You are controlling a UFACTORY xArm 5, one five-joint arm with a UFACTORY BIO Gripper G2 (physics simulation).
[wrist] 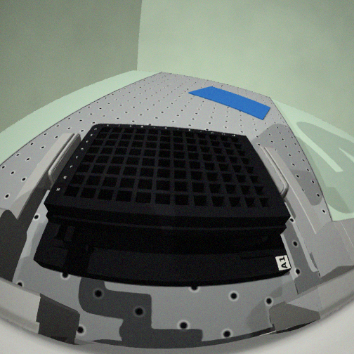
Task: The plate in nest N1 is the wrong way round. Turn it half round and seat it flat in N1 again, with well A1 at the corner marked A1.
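Note:
The black well plate (165, 214) is in the middle of the wrist view, upright and about level. Small row letters run down its left edge, with what looks like H at the near end; small marks run along its far edge. My gripper (170, 166) is shut on the plate, with one finger pad at its left side and one at its right. The plate is raised a little above the black nest N1 (175, 266), whose near part shows below it. The white A1 label (283, 263) is on the nest's near right corner. The rest of the nest is hidden under the plate.
A blue rectangle (232, 101) lies on the grey perforated deck (165, 92), beyond the plate and to the right. Shadows fall on the deck in front of the nest and at the right. Pale green walls stand behind.

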